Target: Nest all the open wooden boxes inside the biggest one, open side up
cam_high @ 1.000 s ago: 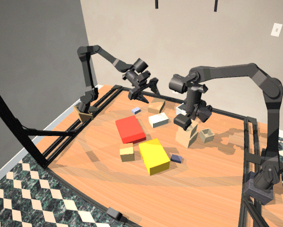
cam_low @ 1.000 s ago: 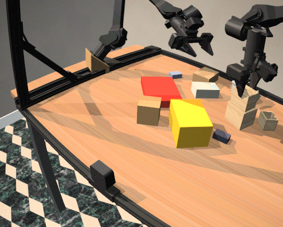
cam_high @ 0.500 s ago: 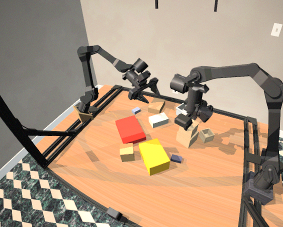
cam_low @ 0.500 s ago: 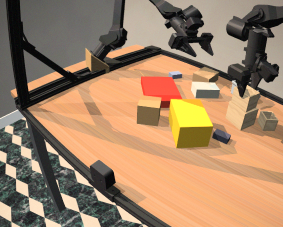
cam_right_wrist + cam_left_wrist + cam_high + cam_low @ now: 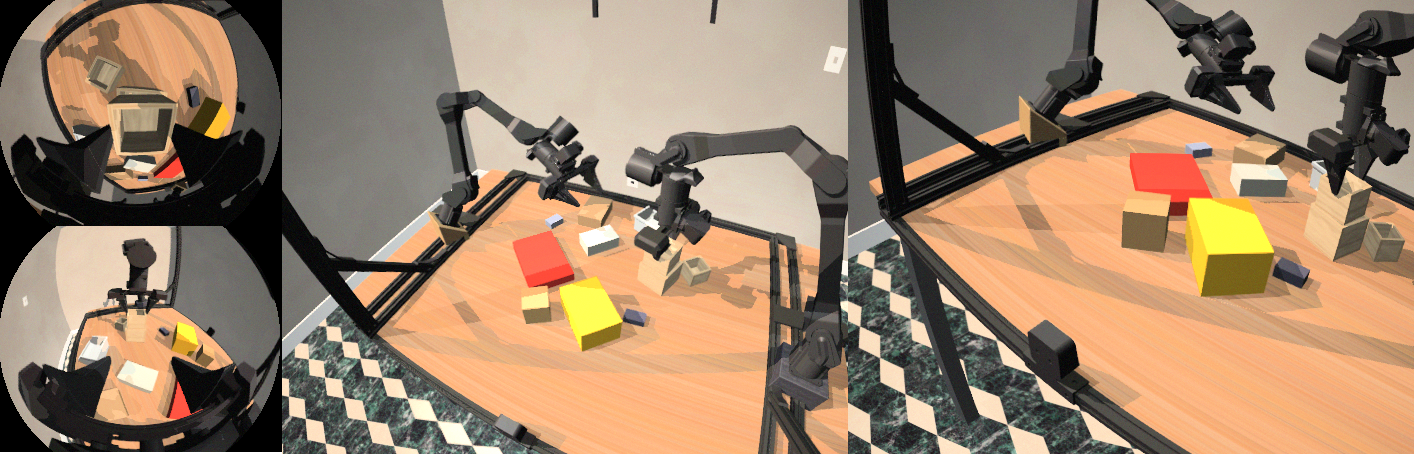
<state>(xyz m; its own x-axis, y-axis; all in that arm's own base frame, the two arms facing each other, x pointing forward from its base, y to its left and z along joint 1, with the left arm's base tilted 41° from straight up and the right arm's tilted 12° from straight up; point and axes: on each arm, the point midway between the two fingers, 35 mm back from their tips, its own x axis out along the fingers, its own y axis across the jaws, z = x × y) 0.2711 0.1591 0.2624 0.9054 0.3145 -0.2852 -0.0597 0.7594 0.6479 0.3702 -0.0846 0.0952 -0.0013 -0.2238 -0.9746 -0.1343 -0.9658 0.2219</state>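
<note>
My right hand is 6 cm above the middle-sized wooden box. Also, from my right hand: biggest wooden box: 12 cm below; then dark block: 13 cm behind, 1 cm to the left, 12 cm below; then smallest wooden box: 5 cm ahead, 8 cm to the right, 12 cm below.
</note>
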